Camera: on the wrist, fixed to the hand. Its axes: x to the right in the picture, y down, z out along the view.
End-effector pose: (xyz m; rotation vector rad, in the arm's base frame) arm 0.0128 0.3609 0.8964 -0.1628 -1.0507 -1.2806
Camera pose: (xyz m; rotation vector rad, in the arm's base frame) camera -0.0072 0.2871 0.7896 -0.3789 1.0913 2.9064
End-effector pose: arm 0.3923 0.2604 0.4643 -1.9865 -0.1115 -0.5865
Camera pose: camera 0.3103 0.2250 0.5605 -1.9287 -1.9376 -1.3787
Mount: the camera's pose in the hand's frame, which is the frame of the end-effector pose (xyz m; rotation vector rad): -0.0227 -0.0882 -0.0946 -0.3464 -0.2293 -1.5983
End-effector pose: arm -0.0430 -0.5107 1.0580 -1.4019 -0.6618 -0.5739
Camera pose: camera -0.1141 -0.6134 1.0984 -0.9875 -1.9326 -1.8281
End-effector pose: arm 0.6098 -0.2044 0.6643 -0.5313 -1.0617 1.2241
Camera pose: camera 0.7360 -0.2338 0.6854 0.2804 -1.3901 -0.3281
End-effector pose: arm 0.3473 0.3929 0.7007 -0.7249 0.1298 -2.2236
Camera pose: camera 0.2511 0.4575 0.6390 0.9597 0.1851 2.1095
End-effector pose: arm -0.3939 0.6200 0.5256 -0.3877 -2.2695 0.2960
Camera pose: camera -0.3245 0.5383 0.6014 1.3269 -2.1245 -0.8956
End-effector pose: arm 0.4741 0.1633 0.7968 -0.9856 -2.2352 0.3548
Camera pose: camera 0.4996 0.0851 0.8992 0.8937 -2.5564 -0.6694
